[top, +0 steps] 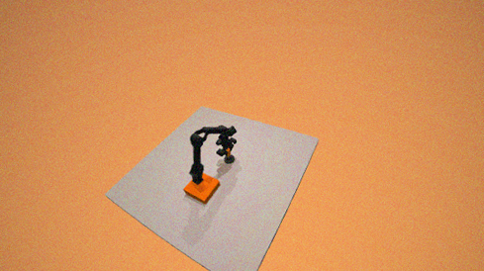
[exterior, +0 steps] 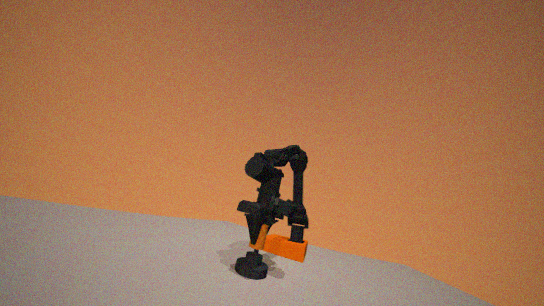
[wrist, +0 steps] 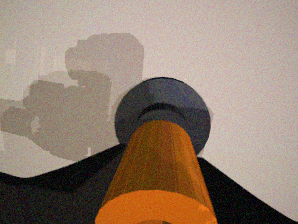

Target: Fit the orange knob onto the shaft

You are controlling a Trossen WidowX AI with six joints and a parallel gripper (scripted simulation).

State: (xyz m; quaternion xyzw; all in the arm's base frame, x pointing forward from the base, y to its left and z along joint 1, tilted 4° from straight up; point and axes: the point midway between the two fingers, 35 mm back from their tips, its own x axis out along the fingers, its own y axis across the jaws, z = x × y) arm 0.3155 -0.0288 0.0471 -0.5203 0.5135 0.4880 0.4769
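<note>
Now: gripper tip 20 mm below the orange knob. From my gripper tip the other things lie so: round pedestal 40 mm below.
</note>
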